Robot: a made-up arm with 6 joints.
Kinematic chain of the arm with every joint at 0, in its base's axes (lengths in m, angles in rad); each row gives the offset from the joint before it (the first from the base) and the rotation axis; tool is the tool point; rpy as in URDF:
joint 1: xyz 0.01 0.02 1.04 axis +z
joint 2: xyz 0 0.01 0.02 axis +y
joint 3: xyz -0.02 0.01 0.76 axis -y
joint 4: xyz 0 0.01 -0.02 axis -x
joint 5: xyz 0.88 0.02 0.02 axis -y
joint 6: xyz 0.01 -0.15 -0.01 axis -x
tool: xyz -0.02 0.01 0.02 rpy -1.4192 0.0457 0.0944
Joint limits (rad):
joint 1: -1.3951..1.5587
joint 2: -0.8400..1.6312
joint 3: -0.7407..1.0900
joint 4: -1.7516..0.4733
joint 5: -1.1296..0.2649
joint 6: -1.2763..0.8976
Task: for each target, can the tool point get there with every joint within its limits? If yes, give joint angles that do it. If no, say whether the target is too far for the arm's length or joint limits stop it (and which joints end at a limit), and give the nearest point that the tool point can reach.
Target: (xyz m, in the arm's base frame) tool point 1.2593 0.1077 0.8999
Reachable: yes | joints 0.0793 0.9633 0.3673 -1.5091 -0.1524 -0.3879
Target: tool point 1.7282 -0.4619 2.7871
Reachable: no: too far | nearest point 1.1268 -0.2932 2.1826 | short by 0.869 m
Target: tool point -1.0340 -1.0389 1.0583
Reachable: no: joint limits stop it (at a limit: joint 1, joint 6) | nearest point 0.0426 -0.8478 1.0583 | short by 1.093 m
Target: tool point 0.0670 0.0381 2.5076
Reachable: yes | joints 1.0359 -0.4702 0.7608 -1.2274 -0.0188 -0.0612
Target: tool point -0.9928 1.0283 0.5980
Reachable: no: joint limits stop it (at a limit: joint 1, joint 4, joint 5, joint 6) | nearest point -0.0154 1.0165 0.5980 | short by 0.978 m
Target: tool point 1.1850 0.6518 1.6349
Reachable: yes | joints 0.5523 0.6655 0.7572 -0.9337 -0.1358 -0.9993
